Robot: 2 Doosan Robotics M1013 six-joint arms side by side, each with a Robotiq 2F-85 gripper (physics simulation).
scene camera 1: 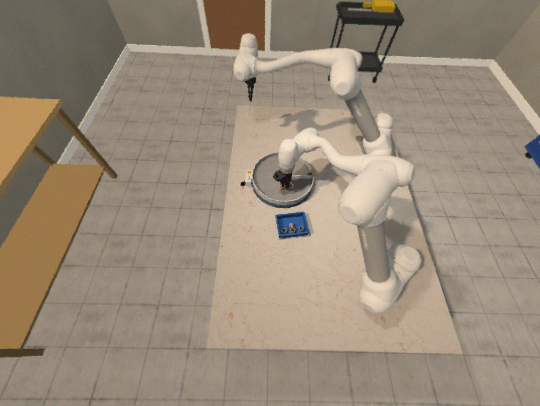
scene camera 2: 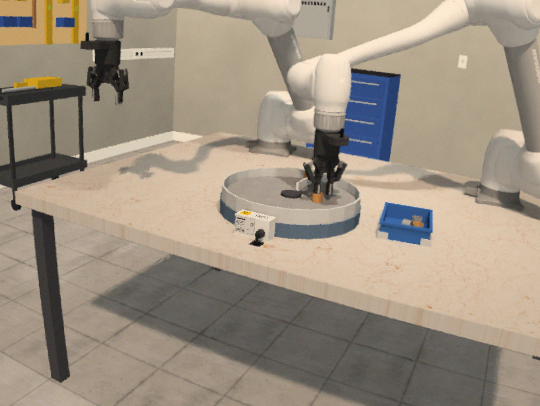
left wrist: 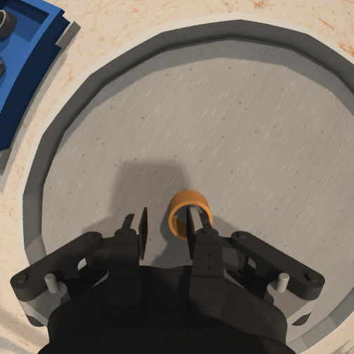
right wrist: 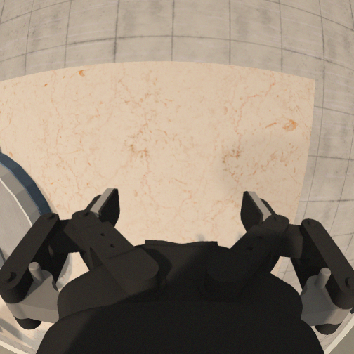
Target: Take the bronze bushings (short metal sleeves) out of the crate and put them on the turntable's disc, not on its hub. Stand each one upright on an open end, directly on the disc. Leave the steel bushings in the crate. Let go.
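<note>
A bronze bushing (scene camera 1: 282, 188) (scene camera 2: 317, 198) (left wrist: 188, 198) stands upright on the turntable's disc (scene camera 1: 267, 175) (scene camera 2: 255, 187) (left wrist: 225, 125), apart from the dark hub (scene camera 2: 291, 194). My left gripper (scene camera 2: 324, 193) (left wrist: 166, 218) is low over the disc and open; one fingertip is inside the bushing's bore, the other stands off outside it. A small bronze-coloured piece (scene camera 1: 310, 174) shows at the disc's edge, partly hidden in scene camera 2. The blue crate (scene camera 1: 287, 219) (scene camera 2: 405, 234) (left wrist: 30, 75) holds steel bushings (scene camera 1: 284, 230) (left wrist: 6, 24) and bronze (scene camera 1: 292, 227) (scene camera 2: 417, 224). My right gripper (scene camera 1: 250, 99) (scene camera 2: 107, 100) (right wrist: 180, 202) is open and empty, high up.
A raised rim (scene camera 2: 250, 210) surrounds the disc, and a pale bar (scene camera 1: 301, 177) crosses part of it. A white box (scene camera 1: 249, 176) (scene camera 2: 254, 225) and a small black knob (scene camera 1: 243, 183) (scene camera 2: 259, 237) are beside the turntable. The crate is near its rim.
</note>
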